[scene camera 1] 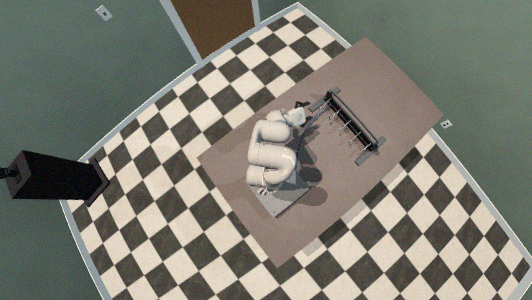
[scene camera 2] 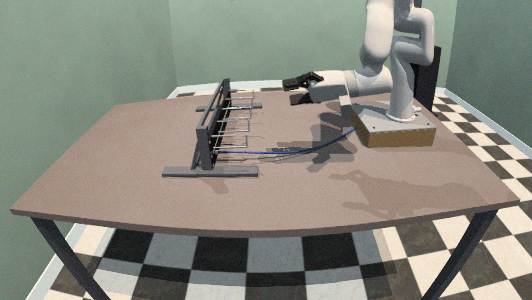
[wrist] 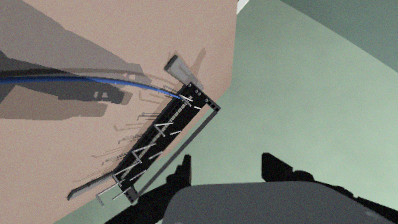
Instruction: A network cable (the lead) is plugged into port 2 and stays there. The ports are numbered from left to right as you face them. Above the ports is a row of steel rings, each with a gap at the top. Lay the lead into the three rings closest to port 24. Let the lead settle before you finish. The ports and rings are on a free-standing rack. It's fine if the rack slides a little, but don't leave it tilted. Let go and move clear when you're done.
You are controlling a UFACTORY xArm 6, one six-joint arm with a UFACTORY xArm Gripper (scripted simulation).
Observation:
In view: my gripper (scene camera 2: 286, 93) and a rack (scene camera 2: 208, 149).
The rack is seen too in the wrist view (wrist: 175, 117). My gripper is seen too in the wrist view (wrist: 226, 165).

